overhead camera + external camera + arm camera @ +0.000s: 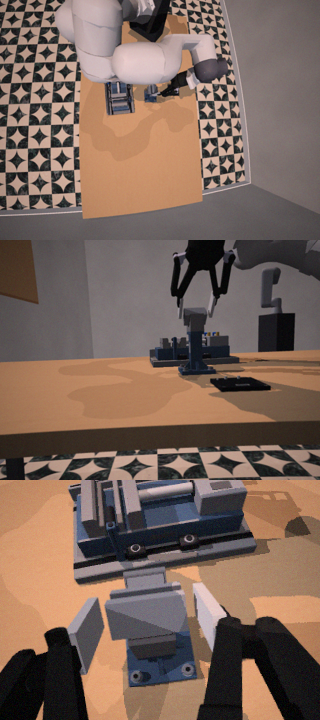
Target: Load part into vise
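Right now my hand is 2 cm to the left of the part, 2 cm above it and 1 cm past it. Round my hand: work stop 20 cm to the right, 9 cm below, 3 cm behind; infeed plate 18 cm to the left, 18 cm below, 1 cm ahead; air cylinder rod 22 cm to the right, 12 cm behind, 10 cm below.
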